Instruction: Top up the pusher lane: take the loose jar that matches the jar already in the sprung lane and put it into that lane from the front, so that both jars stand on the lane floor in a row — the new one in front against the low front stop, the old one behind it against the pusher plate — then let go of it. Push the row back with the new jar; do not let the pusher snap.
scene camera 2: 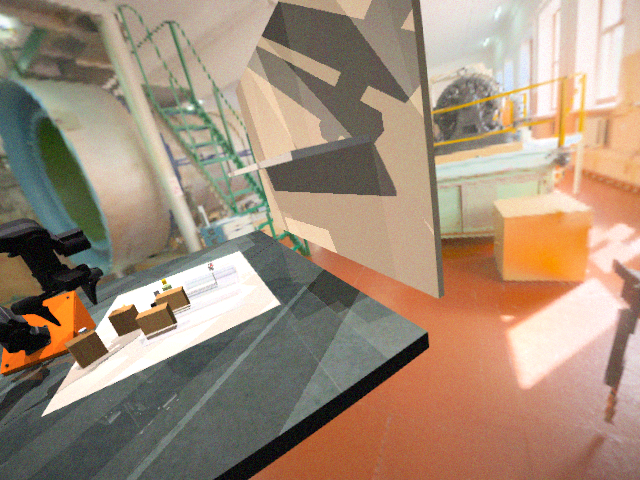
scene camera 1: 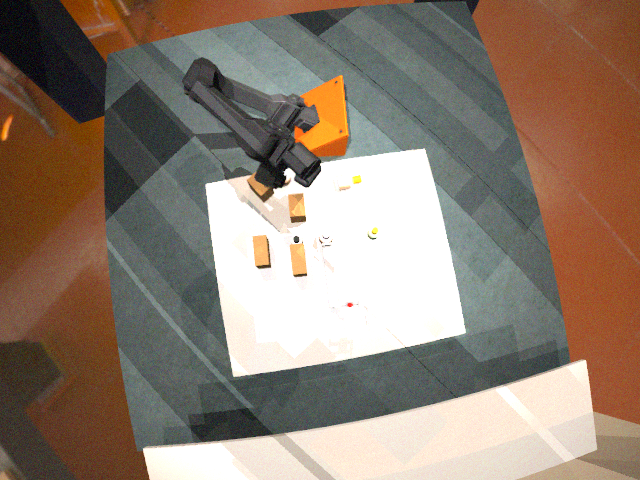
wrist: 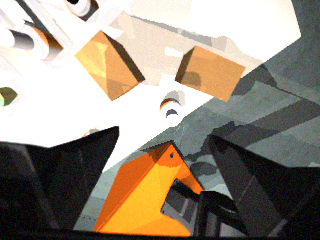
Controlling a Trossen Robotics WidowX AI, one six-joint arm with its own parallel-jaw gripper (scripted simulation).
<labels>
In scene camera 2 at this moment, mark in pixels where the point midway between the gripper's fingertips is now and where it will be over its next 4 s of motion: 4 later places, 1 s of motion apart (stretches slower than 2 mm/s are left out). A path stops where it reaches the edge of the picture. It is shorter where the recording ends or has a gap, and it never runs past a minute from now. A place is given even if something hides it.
My gripper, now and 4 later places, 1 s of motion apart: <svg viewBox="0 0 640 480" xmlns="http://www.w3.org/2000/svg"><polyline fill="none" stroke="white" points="78,315 85,334 87,335 84,304 135,293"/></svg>
</labels>
